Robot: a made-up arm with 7 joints. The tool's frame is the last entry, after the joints.
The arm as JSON. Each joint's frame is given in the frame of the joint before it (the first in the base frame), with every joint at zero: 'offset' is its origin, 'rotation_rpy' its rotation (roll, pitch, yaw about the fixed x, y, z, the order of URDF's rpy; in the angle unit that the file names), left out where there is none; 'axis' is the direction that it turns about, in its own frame. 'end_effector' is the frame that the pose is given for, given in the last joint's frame.
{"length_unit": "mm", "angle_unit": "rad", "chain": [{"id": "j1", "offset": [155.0, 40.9, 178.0], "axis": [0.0, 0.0, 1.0]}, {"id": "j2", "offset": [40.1, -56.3, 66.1], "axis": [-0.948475, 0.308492, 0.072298]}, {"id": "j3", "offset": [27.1, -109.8, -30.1], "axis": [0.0, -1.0, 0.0]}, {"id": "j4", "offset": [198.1, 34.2, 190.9], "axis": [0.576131, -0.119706, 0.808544]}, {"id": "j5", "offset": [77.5, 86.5, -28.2], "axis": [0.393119, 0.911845, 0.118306]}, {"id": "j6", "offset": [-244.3, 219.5, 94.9], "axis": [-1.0, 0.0, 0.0]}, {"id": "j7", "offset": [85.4, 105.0, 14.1], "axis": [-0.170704, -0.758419, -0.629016]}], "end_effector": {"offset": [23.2, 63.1, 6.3], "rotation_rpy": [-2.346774, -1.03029, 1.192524]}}
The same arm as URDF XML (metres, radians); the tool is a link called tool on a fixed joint. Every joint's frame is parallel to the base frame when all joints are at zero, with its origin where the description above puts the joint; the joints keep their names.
<robot name="arm">
<joint name="tool_fixed" type="fixed"><parent link="link7"/><child link="tool"/><origin xyz="0.0232 0.0631 0.0063" rpy="-2.3468 -1.0303 1.1925"/></joint>
<joint name="j7" type="continuous"><parent link="link6"/><child link="link7"/><origin xyz="0.0854 0.1050 0.0141" rpy="0.0000 0.0000 0.0000"/><axis xyz="-0.170704 -0.758419 -0.629016"/></joint>
<joint name="j6" type="continuous"><parent link="link5"/><child link="link6"/><origin xyz="-0.2443 0.2195 0.0949" rpy="0.0000 0.0000 0.0000"/><axis xyz="-1 0 0"/></joint>
<joint name="j5" type="continuous"><parent link="link4"/><child link="link5"/><origin xyz="0.0775 0.0865 -0.0282" rpy="0.0000 0.0000 0.0000"/><axis xyz="0.393119 0.911845 0.118306"/></joint>
<joint name="j4" type="continuous"><parent link="link3"/><child link="link4"/><origin xyz="0.1981 0.0342 0.1909" rpy="0.0000 0.0000 0.0000"/><axis xyz="0.576131 -0.119706 0.808544"/></joint>
<joint name="j3" type="continuous"><parent link="link2"/><child link="link3"/><origin xyz="0.0271 -0.1098 -0.0301" rpy="0.0000 0.0000 0.0000"/><axis xyz="0 -1 0"/></joint>
<joint name="j2" type="continuous"><parent link="link1"/><child link="link2"/><origin xyz="0.0401 -0.0563 0.0661" rpy="0.0000 0.0000 0.0000"/><axis xyz="-0.948475 0.308492 0.072298"/></joint>
<joint name="j1" type="continuous"><parent link="base_link"/><child link="link1"/><origin xyz="0.1550 0.0409 0.1780" rpy="0.0000 0.0000 0.0000"/><axis xyz="0 0 1"/></joint>
<link name="base_link"/>
<link name="link1"/>
<link name="link2"/>
<link name="link3"/>
<link name="link4"/>
<link name="link5"/>
<link name="link6"/>
<link name="link7"/>
<link name="tool"/>
</robot>

